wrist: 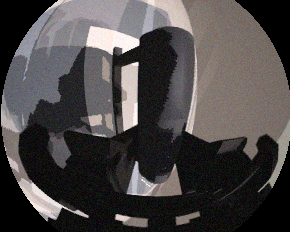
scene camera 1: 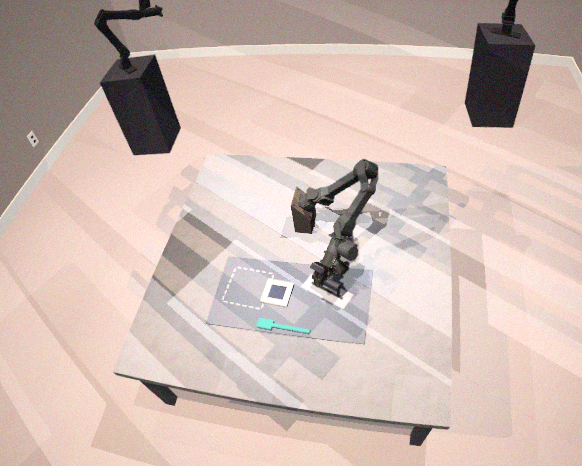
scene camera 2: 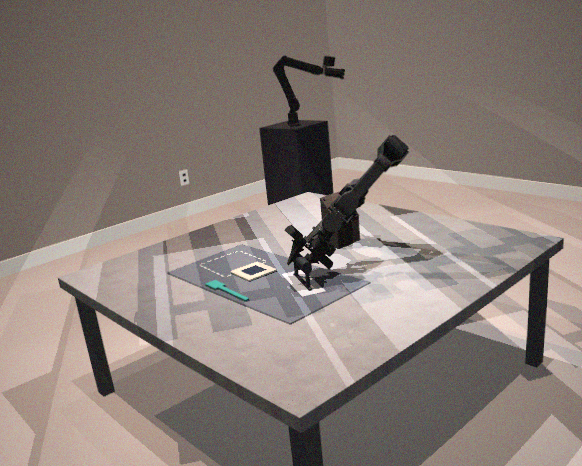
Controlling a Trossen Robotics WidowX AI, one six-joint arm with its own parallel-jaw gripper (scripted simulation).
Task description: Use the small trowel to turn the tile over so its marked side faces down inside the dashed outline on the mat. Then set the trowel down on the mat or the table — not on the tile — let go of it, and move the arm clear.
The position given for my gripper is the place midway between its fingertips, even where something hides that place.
In view: my gripper (scene camera 2: 291,267) and a grey mat (scene camera 1: 325,320).
My gripper also shows in the wrist view (wrist: 155,127) and in scene camera 1 (scene camera 1: 318,286). The grey mat is seen too in the wrist view (wrist: 52,93).
